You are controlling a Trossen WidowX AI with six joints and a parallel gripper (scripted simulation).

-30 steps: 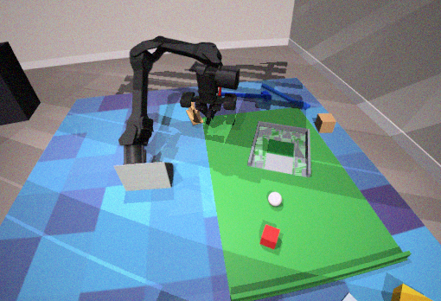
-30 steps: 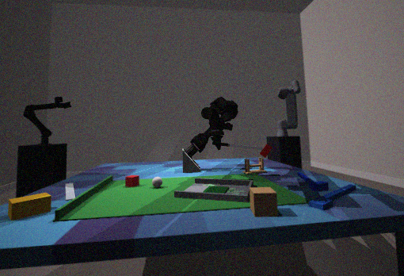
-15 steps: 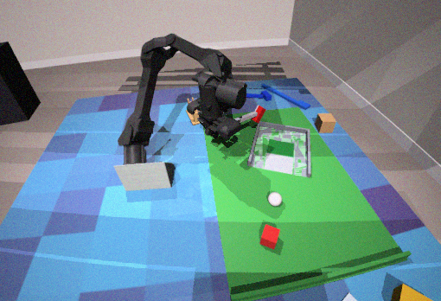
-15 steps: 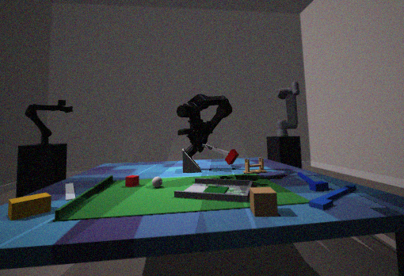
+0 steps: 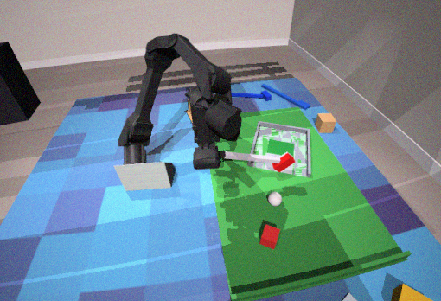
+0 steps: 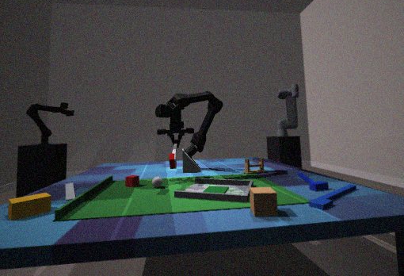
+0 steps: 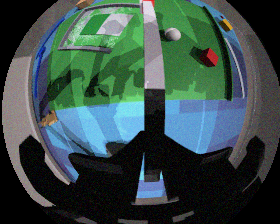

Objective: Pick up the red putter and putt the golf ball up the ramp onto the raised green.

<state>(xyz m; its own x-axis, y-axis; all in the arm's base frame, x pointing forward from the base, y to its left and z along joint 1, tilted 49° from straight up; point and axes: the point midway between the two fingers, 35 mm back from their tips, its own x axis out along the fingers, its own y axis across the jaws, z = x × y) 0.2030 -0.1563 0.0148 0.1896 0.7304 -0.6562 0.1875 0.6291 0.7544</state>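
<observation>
The red putter is 12 cm ahead of my gripper tip and 2 cm to the right of it. The rest, counted from my gripper tip: white golf ball: 18 cm ahead, 12 cm below, 10 cm to the right; then green mat: 25 cm ahead, 15 cm below, 2 cm to the left; then red cube: 20 cm to the right, 12 cm below, 12 cm ahead.
</observation>
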